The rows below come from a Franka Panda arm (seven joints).
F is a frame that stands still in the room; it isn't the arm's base.
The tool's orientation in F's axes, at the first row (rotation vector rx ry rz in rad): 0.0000 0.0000 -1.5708
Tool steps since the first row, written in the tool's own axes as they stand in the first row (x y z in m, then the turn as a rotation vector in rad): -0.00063 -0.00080 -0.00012 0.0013 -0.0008 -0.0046; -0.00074 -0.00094 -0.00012 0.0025 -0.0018 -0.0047; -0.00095 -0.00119 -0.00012 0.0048 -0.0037 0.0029; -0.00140 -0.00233 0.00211 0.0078 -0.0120 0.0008; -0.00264 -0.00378 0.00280 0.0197 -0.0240 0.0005; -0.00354 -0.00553 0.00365 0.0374 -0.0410 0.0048; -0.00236 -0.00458 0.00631 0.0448 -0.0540 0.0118; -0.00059 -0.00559 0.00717 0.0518 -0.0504 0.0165; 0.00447 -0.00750 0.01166 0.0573 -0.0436 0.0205; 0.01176 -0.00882 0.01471 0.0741 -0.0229 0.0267
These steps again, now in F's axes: -0.00080 0.00063 -0.00012 -0.0008 -0.0013 -0.0046; -0.00094 0.00074 -0.00012 -0.0018 -0.0025 -0.0047; -0.00119 0.00095 -0.00012 -0.0037 -0.0048 0.0029; -0.00233 0.00140 0.00211 -0.0120 -0.0078 0.0008; -0.00378 0.00264 0.00280 -0.0240 -0.0197 0.0005; -0.00553 0.00354 0.00365 -0.0410 -0.0374 0.0048; -0.00458 0.00236 0.00631 -0.0540 -0.0448 0.0118; -0.00559 0.00059 0.00717 -0.0504 -0.0518 0.0165; -0.00750 -0.00447 0.01166 -0.0436 -0.0573 0.0205; -0.00882 -0.01176 0.01471 -0.0229 -0.0741 0.0267
